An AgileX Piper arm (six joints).
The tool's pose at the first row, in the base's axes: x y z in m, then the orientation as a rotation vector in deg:
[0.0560 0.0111 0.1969 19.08 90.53 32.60]
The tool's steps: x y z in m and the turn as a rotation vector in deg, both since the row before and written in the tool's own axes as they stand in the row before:
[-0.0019 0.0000 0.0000 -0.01 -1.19 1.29]
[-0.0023 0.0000 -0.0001 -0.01 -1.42 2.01]
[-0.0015 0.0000 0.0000 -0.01 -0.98 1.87]
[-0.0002 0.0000 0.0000 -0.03 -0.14 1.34]
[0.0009 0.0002 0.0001 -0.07 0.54 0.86]
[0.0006 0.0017 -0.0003 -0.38 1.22 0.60]
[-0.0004 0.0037 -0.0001 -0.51 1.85 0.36]
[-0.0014 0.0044 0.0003 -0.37 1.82 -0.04]
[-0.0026 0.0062 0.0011 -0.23 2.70 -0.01]
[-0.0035 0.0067 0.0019 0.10 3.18 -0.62]
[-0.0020 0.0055 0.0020 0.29 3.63 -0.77]
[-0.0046 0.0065 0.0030 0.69 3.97 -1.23]
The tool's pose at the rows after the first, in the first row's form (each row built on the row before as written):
[0.0562 0.0101 0.1985 20.39 89.26 33.31]
[0.0563 0.0088 0.2004 22.32 87.68 34.50]
[0.0564 0.0079 0.2016 24.02 86.52 35.69]
[0.0564 0.0078 0.2018 25.07 86.20 36.72]
[0.0564 0.0085 0.2012 25.54 86.57 37.61]
[0.0559 0.0101 0.2018 25.39 87.49 38.74]
[0.0554 0.0126 0.2045 24.77 88.98 39.98]
[0.0553 0.0150 0.2084 23.93 90.54 40.79]
[0.0559 0.0181 0.2144 22.94 92.98 41.79]
[0.0575 0.0213 0.2213 21.50 96.06 42.20]
[0.0591 0.0247 0.2262 19.88 99.65 42.46]
[0.0624 0.0278 0.2334 17.97 103.74 42.11]

